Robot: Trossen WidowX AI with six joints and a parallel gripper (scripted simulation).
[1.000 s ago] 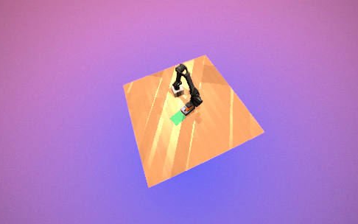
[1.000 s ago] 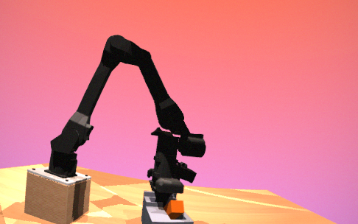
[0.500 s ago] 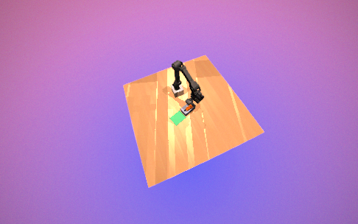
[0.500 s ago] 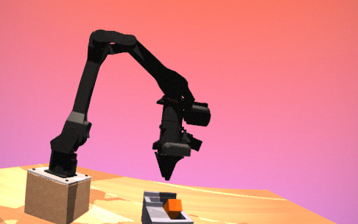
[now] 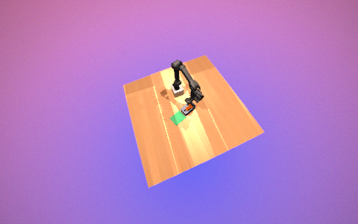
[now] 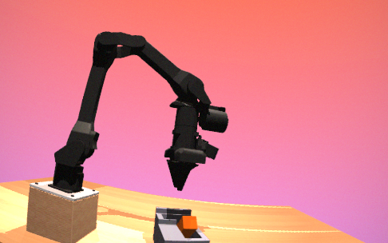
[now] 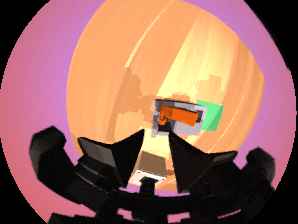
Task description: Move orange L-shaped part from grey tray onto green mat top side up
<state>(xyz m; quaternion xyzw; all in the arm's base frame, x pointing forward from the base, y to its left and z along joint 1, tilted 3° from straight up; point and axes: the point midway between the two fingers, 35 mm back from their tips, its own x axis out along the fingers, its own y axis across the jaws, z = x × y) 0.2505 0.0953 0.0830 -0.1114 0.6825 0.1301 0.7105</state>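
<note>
Now: gripper tip 1 cm short of the orange L-shaped part, 4 cm to the left of it and 10 cm above it. The rest, counted from my gripper tip: green mat: 7 cm ahead, 21 cm to the right, 16 cm below.
</note>
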